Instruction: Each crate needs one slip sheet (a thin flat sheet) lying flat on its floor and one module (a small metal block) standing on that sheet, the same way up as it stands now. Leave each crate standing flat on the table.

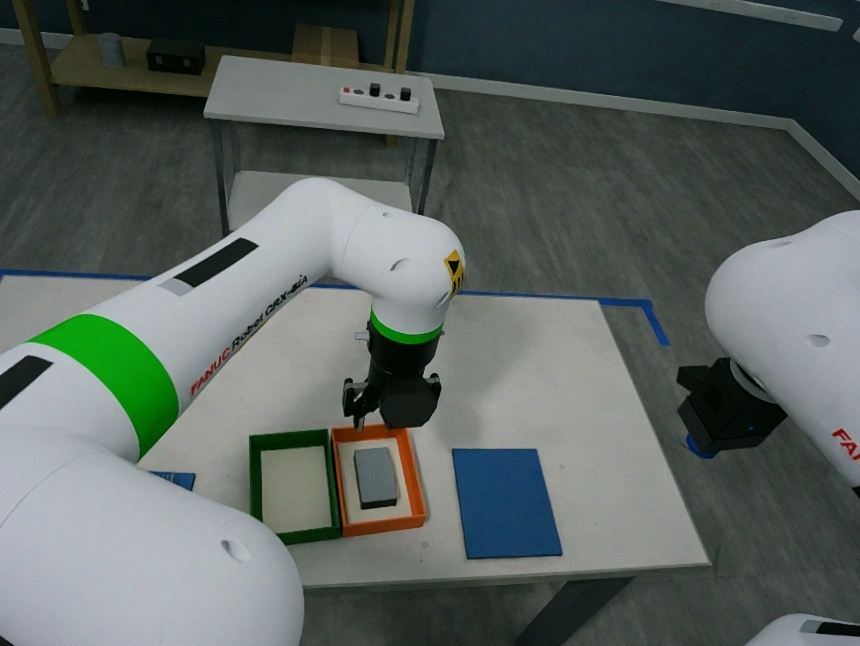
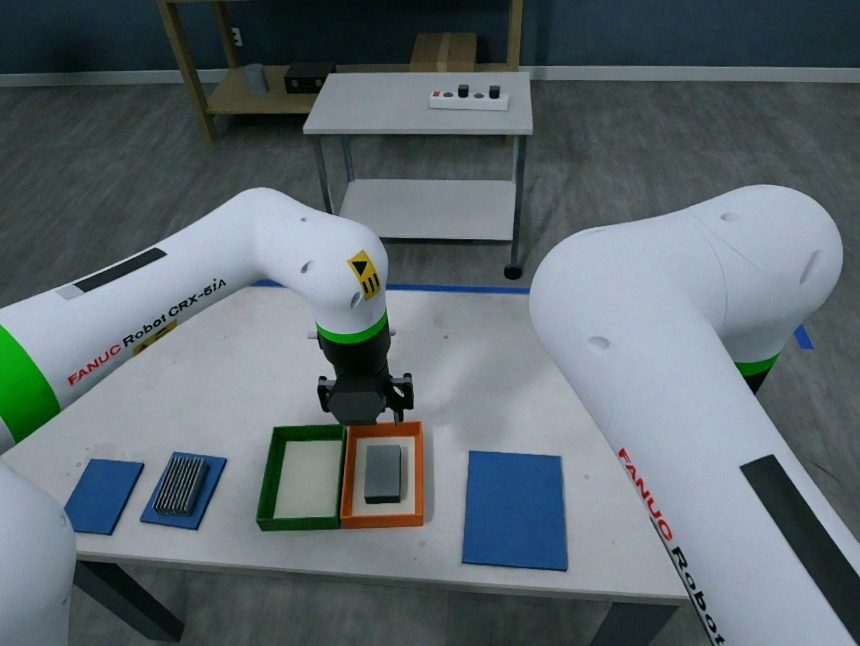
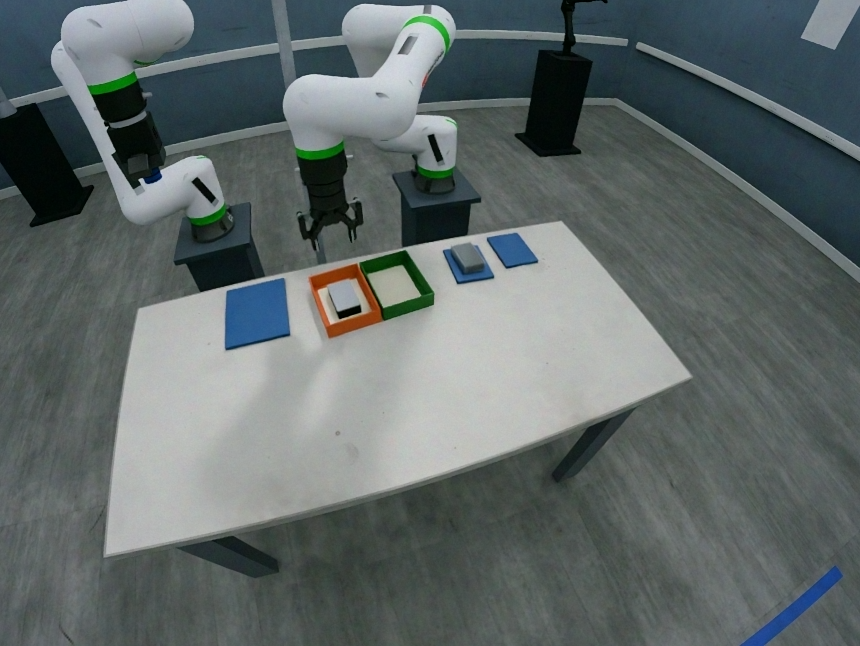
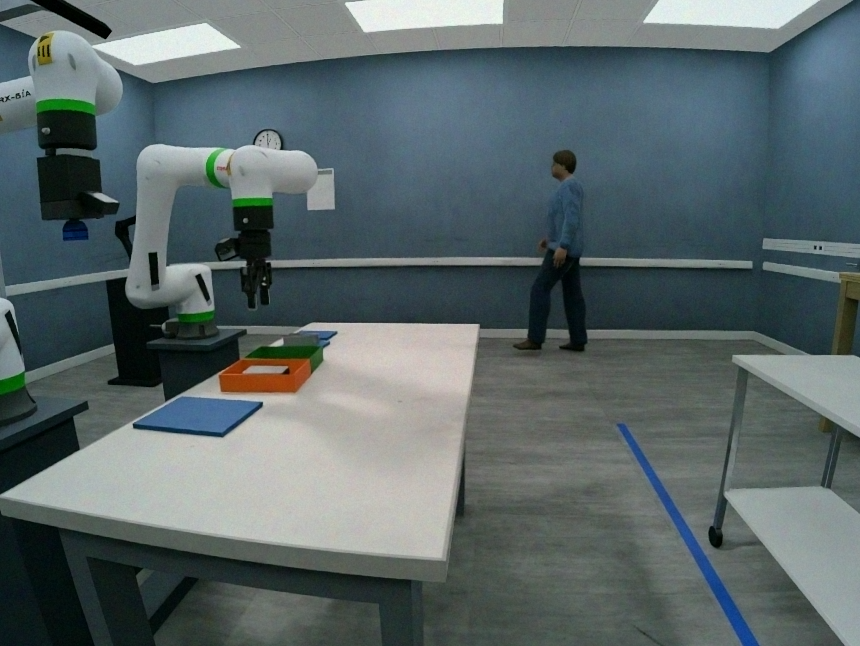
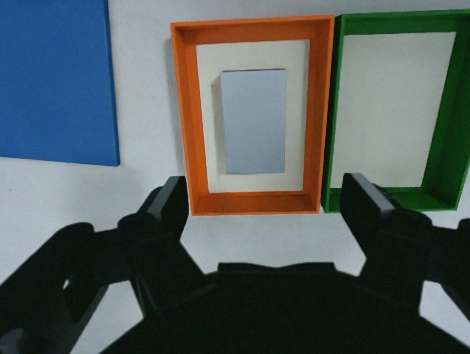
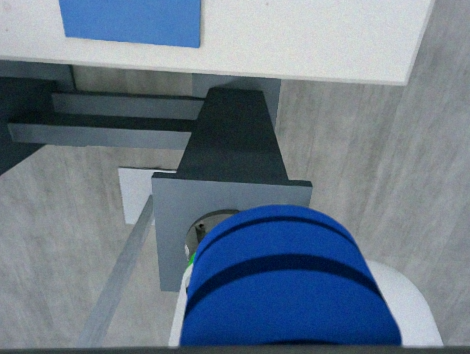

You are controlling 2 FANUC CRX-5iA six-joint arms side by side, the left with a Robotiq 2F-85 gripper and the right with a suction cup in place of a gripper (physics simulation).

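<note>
A pale sheet [image 1: 349, 486] [image 5: 297, 100] lies flat in the orange crate [image 2: 418, 479] [image 3: 354, 324]. A grey module [image 1: 375, 476] [image 2: 383, 472] [image 3: 344, 297] [image 5: 255, 120] stands on it. Another pale sheet [image 1: 298, 486] [image 2: 309, 479] [image 5: 390, 110] lies flat in the green crate [image 2: 298, 523] [image 3: 410, 305], with no module on it. A finned module [image 2: 180, 486] [image 3: 467, 257] stands on a blue pad [image 2: 210, 476]. My left gripper [image 1: 392, 417] [image 2: 366, 417] [image 3: 334, 239] [image 4: 258, 302] [image 5: 265, 180] is open and empty, above the crates' level. My right suction cup [image 1: 700, 448] [image 3: 152, 176] [image 4: 75, 230] [image 6: 290, 300] is raised, holding nothing.
A large blue pad [image 1: 507, 500] [image 2: 515, 511] [image 3: 257, 312] [image 4: 198, 415] lies beside the orange crate. A small bare blue pad [image 2: 104, 497] [image 3: 512, 250] lies beyond the finned module. The crates stand side by side, touching. A person [image 4: 568, 222] is beyond the table.
</note>
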